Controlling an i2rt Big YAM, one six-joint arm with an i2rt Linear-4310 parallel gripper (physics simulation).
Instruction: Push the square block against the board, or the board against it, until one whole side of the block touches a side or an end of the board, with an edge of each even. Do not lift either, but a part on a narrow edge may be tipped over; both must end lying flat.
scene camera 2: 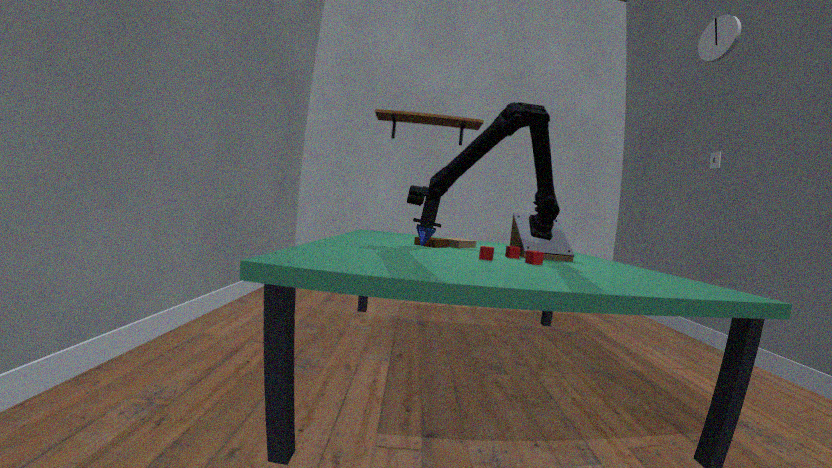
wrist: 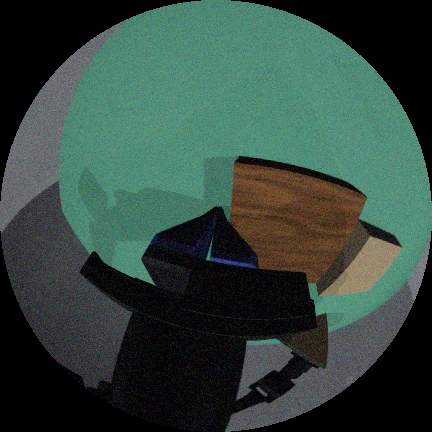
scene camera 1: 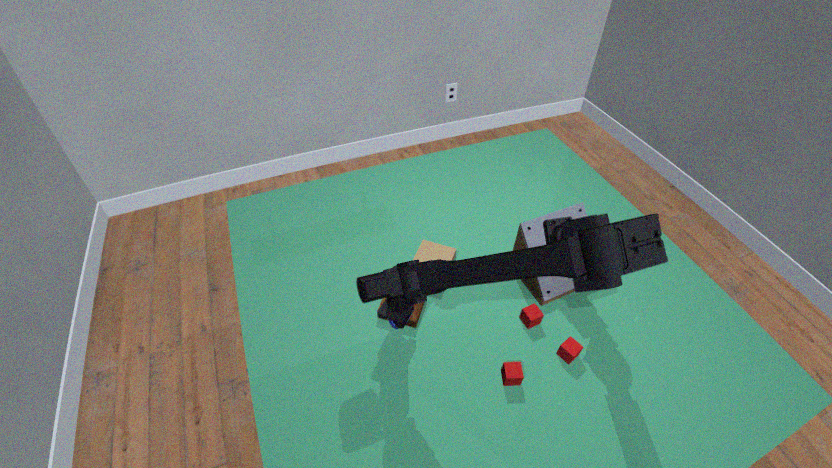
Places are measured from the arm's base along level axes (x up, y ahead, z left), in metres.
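Pixels of known places: gripper, fingertip midpoint: (scene camera 2: 422, 245) (wrist: 217, 212) (scene camera 1: 395, 327); arm's base, origin of the base link: (scene camera 2: 539, 228) (wrist: 307, 355).
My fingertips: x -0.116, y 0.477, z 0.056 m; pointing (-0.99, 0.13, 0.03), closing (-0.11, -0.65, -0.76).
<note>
Ahead of a thing's pixels: the offset from my fingertips to its top centre.
The dark brown square block @[dx +0.030, dy -0.036, dz -0.055 m] (scene camera 1: 416, 314) (scene camera 2: 440, 242) (wrist: 295, 220) lies flat on the table. The pale board @[dx +0.030, dy -0.151, dz -0.159 m] (scene camera 1: 435, 251) (scene camera 2: 464, 243) (wrist: 372, 265) lies flat close beside it. In the wrist view their facing sides run nearly parallel, offset lengthwise, with the ends uneven; whether they touch is unclear. My gripper (scene camera 1: 396, 322) (scene camera 2: 423, 243) (wrist: 217, 212) is shut and empty, its blue tips low beside the block's side opposite the board. In scene camera 1 the arm hides parts of both pieces. In the wrist view the fingers cover the block's near corner.
Three red cubes @[dx +0.039, dy -0.338, dz +0.084 m] (scene camera 1: 531, 316) @[dx +0.039, dy -0.382, dz +0.202 m] (scene camera 1: 569, 349) @[dx +0.039, dy -0.221, dz +0.212 m] (scene camera 1: 512, 373) stand on the green table, to the right of the block in scene camera 1. The arm's grey base plate (scene camera 1: 557, 286) (scene camera 2: 557, 243) is behind them. The arm passes above the board.
</note>
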